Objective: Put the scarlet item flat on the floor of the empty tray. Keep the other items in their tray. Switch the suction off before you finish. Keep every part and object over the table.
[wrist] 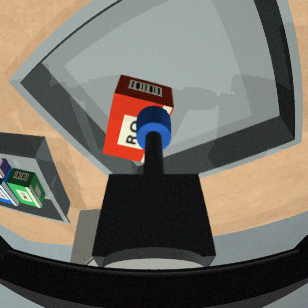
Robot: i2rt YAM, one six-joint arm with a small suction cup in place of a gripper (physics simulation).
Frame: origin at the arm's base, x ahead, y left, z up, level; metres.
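Seen in the pictures: hand at its tool point: [153, 121].
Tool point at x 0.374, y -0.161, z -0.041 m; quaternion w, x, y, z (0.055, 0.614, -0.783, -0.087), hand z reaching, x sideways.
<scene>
Offsets run from my tool point to a thing's top centre. "pt": to the spot under its first point.
The scarlet box {dx -0.026, dy +0.028, dz -0.020 m} [115, 117] lies inside the large grey tray {dx +0.002, dy -0.023, dz -0.012 m} [215, 65], near the tray's lower left walls. Its broad face with a white label is up, and its dark red end with a barcode faces the top of the view. My blue suction cup [154, 125] is over the right part of the box and hides part of the label. The cup looks open, not holding the box; any small gap between them is hard to judge. My black tool body hides the area below the box.
A smaller grey tray {dx -0.088, dy +0.324, dz -0.012 m} [56, 187] stands at the left edge, partly out of view. It holds a green box {dx -0.133, dy +0.306, dz -0.023 m} [25, 189], a blue and white item {pt dx -0.110, dy +0.334, dz -0.012 m} [7, 194] and a purple item {pt dx -0.065, dy +0.314, dz -0.044 m} [4, 167]. A grey-brown block or patch [85, 232] shows left of my tool body.
</scene>
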